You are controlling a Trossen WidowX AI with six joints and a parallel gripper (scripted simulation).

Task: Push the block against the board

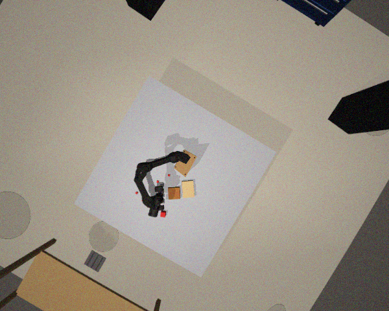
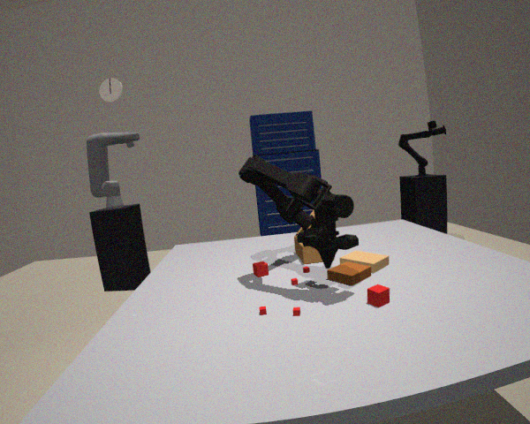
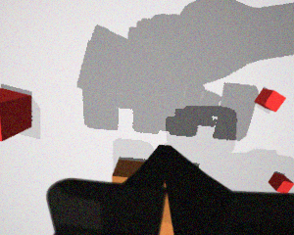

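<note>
Right now the square block is 8 cm to the left of my gripper tip, 6 cm behind it and 5 cm below it. Also, from my gripper tip: board: 16 cm to the left, 16 cm behind, 5 cm below.
</note>
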